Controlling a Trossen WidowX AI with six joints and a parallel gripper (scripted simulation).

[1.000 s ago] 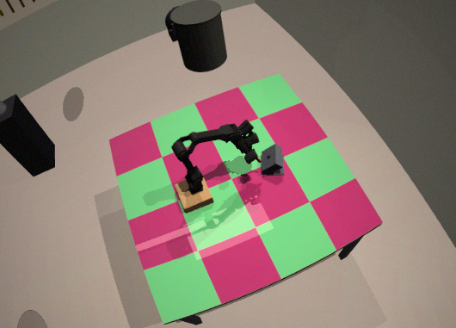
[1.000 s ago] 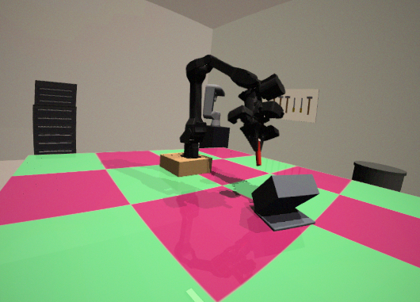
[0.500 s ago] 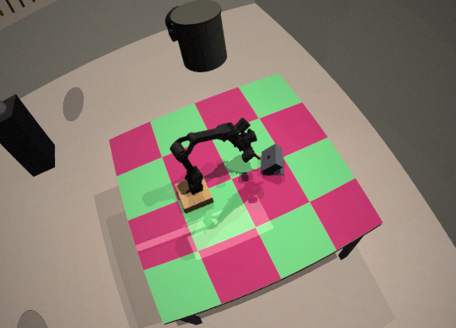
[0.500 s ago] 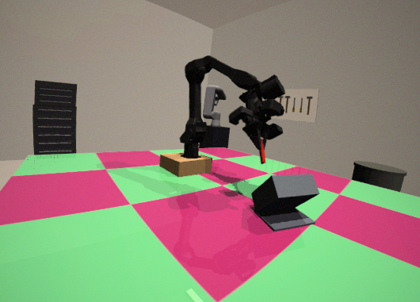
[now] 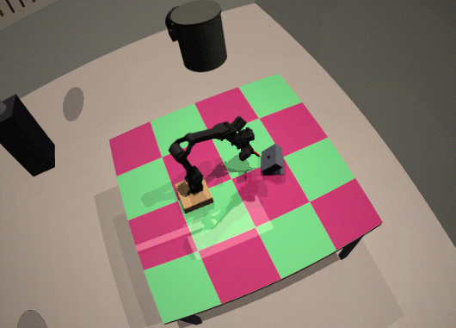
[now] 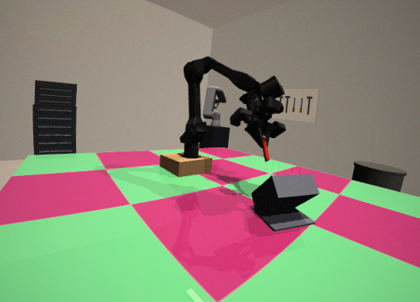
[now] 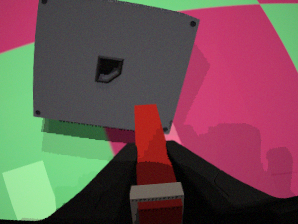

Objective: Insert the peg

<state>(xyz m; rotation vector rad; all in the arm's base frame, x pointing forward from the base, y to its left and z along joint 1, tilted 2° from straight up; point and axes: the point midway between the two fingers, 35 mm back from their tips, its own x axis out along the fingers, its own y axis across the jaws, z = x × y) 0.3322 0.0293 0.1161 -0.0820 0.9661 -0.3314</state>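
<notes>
Now: gripper tip 10 cm short of the dark grey sloped panel, 10 cm above it and 2 cm to the left of it. Round my gripper tip: peg (1 cm to the left, 1 cm behind, 1 cm above).
</notes>
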